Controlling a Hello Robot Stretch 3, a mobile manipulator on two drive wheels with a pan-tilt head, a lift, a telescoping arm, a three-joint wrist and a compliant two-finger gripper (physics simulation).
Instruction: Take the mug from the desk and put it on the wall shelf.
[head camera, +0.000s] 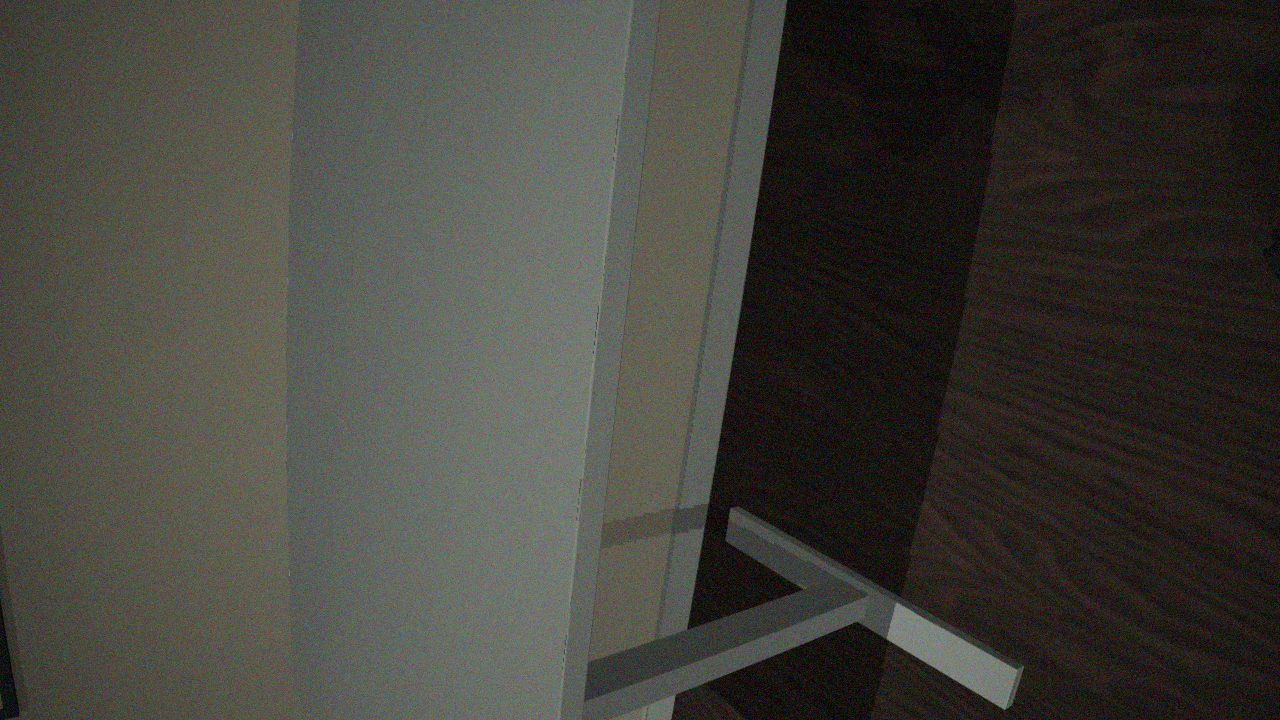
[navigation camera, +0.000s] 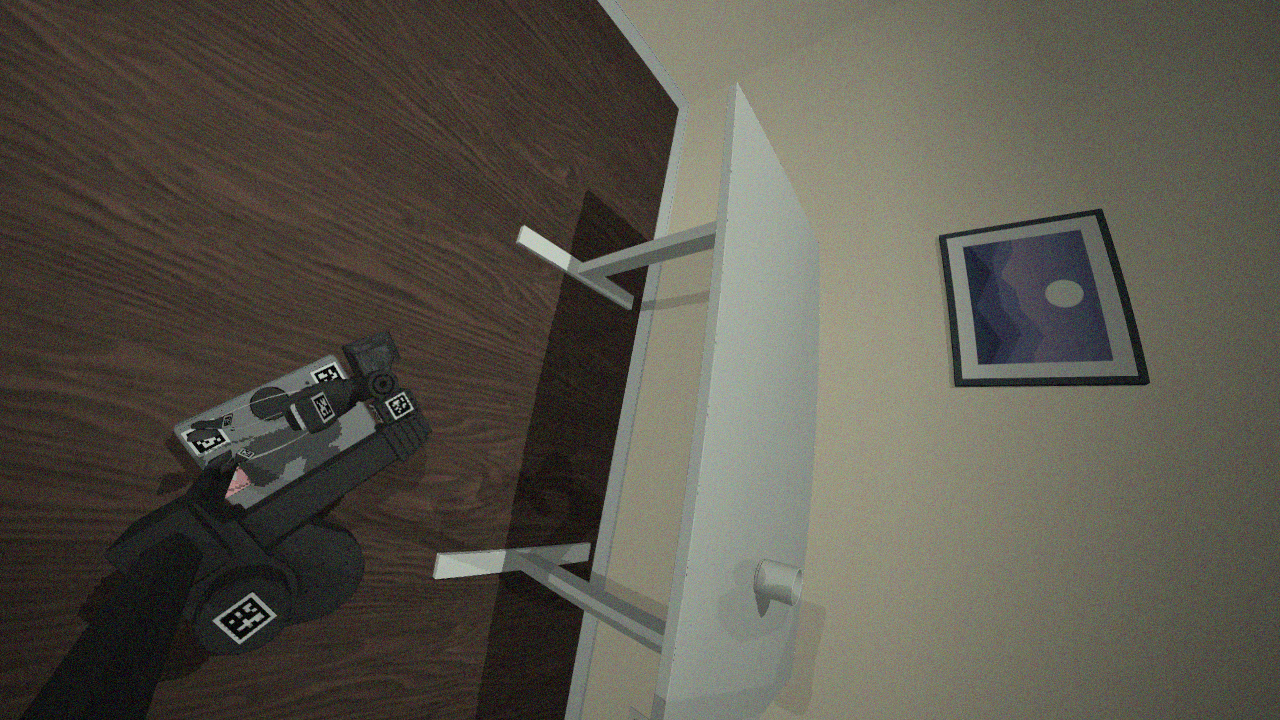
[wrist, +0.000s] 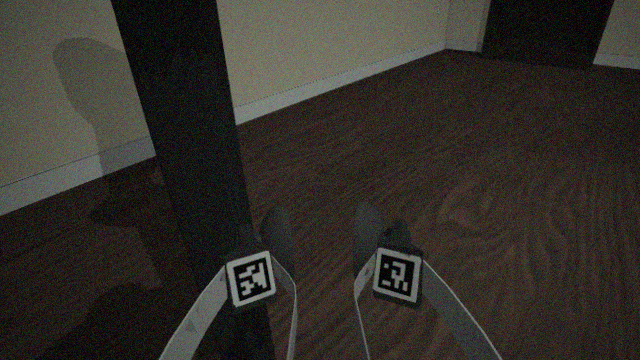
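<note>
The white mug (navigation camera: 776, 582) stands on the light grey desk (head camera: 447, 358) (navigation camera: 751, 358) near its lower end in the navigation view, on the side by the wall. The mug does not show in the head view. The wall shelf does not show in these views. My gripper (wrist: 322, 228) is open, with bare floor showing between its two fingertips in the wrist view. It is apart from the desk and the mug. In the navigation view the gripper is folded in over the robot's base, and its fingers are hard to make out.
A framed picture (navigation camera: 1042, 300) hangs on the wall above the desk. Desk legs (head camera: 733, 649) (navigation camera: 581, 591) reach down to the dark wooden floor. A black post (wrist: 185, 125) stands left of the fingers in the wrist view. A dark door-like panel (wrist: 545, 30) is at the far wall.
</note>
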